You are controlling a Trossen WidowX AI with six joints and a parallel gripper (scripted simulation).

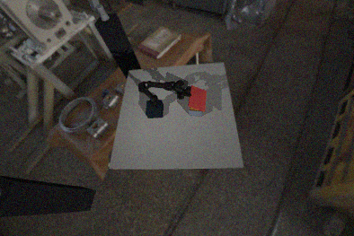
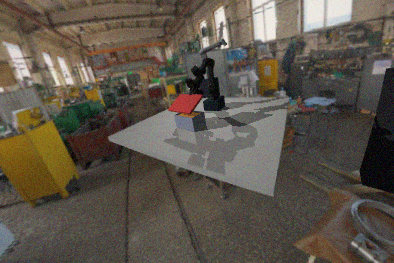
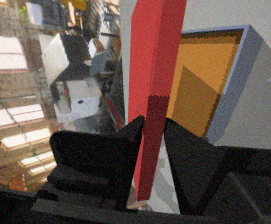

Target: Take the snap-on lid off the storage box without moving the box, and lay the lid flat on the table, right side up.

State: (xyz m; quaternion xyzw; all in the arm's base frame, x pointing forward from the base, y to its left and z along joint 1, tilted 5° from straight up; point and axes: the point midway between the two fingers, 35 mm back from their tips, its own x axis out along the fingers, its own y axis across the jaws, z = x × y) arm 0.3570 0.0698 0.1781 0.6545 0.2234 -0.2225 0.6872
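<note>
The lid lies 7 cm ahead of my gripper tip and 4 cm below it. Round my gripper tip: grey storage box (18 cm below, 5 cm ahead).
</note>
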